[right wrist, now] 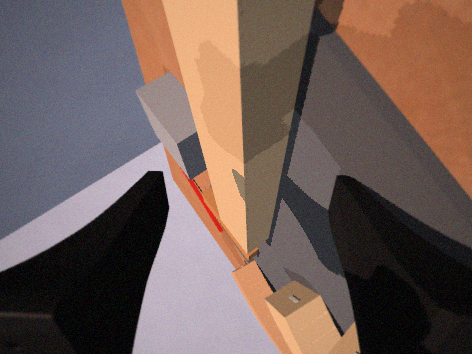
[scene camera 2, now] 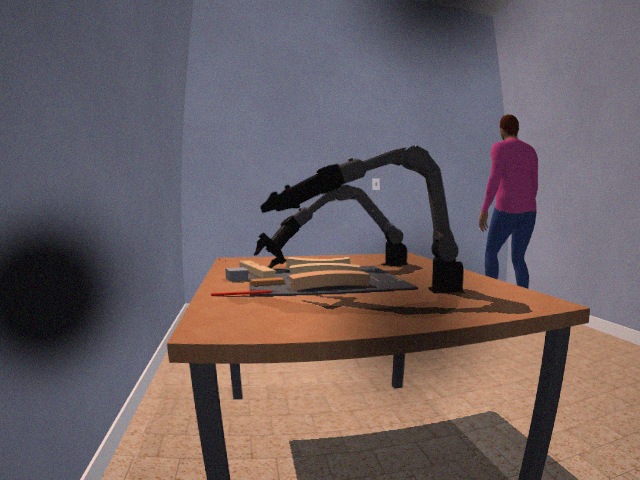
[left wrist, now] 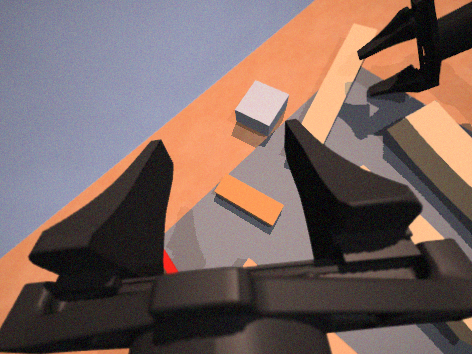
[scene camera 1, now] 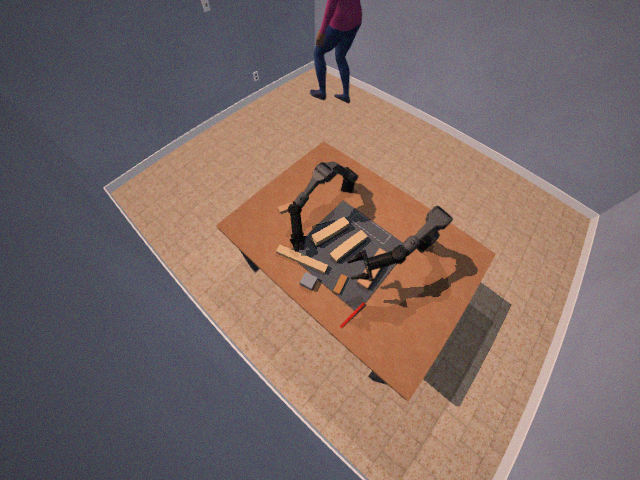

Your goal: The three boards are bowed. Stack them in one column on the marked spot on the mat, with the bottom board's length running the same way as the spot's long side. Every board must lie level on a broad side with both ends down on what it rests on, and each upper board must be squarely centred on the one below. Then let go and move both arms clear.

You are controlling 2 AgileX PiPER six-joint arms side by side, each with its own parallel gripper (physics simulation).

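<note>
Three bowed boards lie apart on the mat: one (scene camera 1: 330,230) (scene camera 2: 317,262), whose top dips in scene camera 2, a middle one (scene camera 1: 348,245) (scene camera 2: 324,268) arching up, and one (scene camera 2: 329,279) arching up, partly hidden in scene camera 1. The marked spot (scene camera 1: 385,242) is a dashed outline beyond their upper-right ends. My left gripper (scene camera 1: 351,268) (scene camera 2: 263,207) (left wrist: 225,143) is open and empty, above the mat. My right gripper (scene camera 1: 297,247) (scene camera 2: 263,259) (left wrist: 364,75) (right wrist: 248,192) is open, low over the long straight strip (scene camera 1: 305,259) (left wrist: 332,90) (right wrist: 210,100), which is not gripped.
A grey block (scene camera 1: 309,281) (scene camera 2: 236,273) (left wrist: 262,102) (right wrist: 167,107), an orange block (scene camera 1: 340,283) (scene camera 2: 267,281) (left wrist: 250,200) and a red stick (scene camera 1: 352,315) (scene camera 2: 240,293) (right wrist: 205,205) lie near the mat's lower end. A pale piece (scene camera 1: 283,207) lies beside the right arm.
</note>
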